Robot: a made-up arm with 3 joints. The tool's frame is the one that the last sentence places.
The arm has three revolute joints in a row. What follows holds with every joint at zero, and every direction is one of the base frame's.
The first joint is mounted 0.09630 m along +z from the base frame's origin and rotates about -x.
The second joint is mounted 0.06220 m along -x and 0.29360 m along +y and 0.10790 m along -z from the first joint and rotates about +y.
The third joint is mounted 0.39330 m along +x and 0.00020 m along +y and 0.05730 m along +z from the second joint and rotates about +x.
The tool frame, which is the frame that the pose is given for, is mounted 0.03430 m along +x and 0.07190 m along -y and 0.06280 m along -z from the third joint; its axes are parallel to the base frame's.
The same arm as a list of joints. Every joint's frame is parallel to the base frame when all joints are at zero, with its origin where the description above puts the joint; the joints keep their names.
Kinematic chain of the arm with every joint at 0, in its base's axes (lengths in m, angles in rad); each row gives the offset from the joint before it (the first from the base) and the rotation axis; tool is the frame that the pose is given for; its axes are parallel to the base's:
joint 1: xyz 0.0000 0.0000 0.0963 axis -x
joint 2: xyz -0.0622 0.2936 -0.1079 axis +y
joint 3: xyz 0.3933 0.0002 0.0573 axis +x
tool: xyz 0.0343 -0.0719 -0.0628

